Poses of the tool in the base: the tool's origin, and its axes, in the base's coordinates. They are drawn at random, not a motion.
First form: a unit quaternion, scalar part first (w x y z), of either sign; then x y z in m.
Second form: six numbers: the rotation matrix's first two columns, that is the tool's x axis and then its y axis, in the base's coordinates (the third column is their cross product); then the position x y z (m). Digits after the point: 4 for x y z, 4 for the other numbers.
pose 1, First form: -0.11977, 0.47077, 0.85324, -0.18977, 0.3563, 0.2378, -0.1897
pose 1, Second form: -0.5281, 0.8488, 0.0257, 0.7579, 0.4847, -0.4366, 0.3563, 0.2378, -0.1897
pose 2, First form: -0.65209, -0.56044, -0.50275, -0.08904, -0.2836, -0.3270, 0.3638
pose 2, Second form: 0.4786, 0.6796, -0.5559, 0.4474, 0.3560, 0.8204, -0.2836, -0.3270, 0.3638
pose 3, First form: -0.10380, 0.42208, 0.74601, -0.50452, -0.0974, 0.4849, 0.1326
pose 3, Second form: -0.6221, 0.7345, -0.2710, 0.5250, 0.1346, -0.8404, -0.0974, 0.4849, 0.1326
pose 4, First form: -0.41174, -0.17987, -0.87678, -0.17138, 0.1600, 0.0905, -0.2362
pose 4, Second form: -0.5962, 0.4565, -0.6604, 0.1743, 0.8766, 0.4486, 0.1600, 0.0905, -0.2362
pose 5, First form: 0.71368, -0.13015, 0.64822, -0.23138, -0.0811, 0.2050, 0.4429
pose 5, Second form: 0.0526, -0.4990, -0.8650, 0.1615, 0.8590, -0.4857, -0.0811, 0.2050, 0.4429
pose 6, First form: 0.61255, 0.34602, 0.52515, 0.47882, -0.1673, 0.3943, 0.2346
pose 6, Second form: -0.0101, 0.9500, -0.3120, -0.2232, 0.3020, 0.9268, -0.1673, 0.3943, 0.2346
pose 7, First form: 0.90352, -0.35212, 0.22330, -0.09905, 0.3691, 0.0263, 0.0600
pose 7, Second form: 0.8807, -0.3362, -0.3338, 0.0217, 0.7324, -0.6805, 0.3691, 0.0263, 0.0600
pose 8, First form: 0.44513, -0.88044, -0.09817, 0.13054, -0.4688, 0.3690, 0.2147
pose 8, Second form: 0.9466, 0.2891, -0.1425, 0.0567, -0.5844, -0.8095, -0.4688, 0.3690, 0.2147
